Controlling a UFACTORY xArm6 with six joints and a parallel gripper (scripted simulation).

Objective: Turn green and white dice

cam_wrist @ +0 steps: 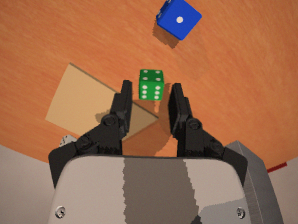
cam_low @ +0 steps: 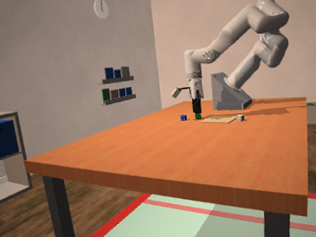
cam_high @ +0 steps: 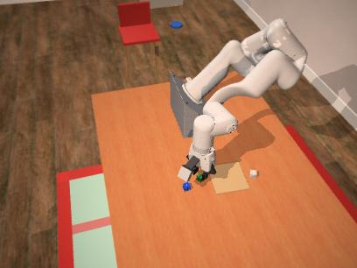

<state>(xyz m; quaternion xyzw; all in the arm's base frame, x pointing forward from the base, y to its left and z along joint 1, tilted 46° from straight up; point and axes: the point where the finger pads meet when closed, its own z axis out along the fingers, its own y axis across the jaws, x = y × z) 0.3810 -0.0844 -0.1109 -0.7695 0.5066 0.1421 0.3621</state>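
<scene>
Now: the green die 40 mm below my hand. The rest, counted from my hand: tan mat: 110 mm to the left, 50 mm below, 40 mm ahead; then blue die: 70 mm to the right, 40 mm below, 20 mm ahead; then white die: 210 mm to the left, 70 mm ahead, 40 mm below.
</scene>
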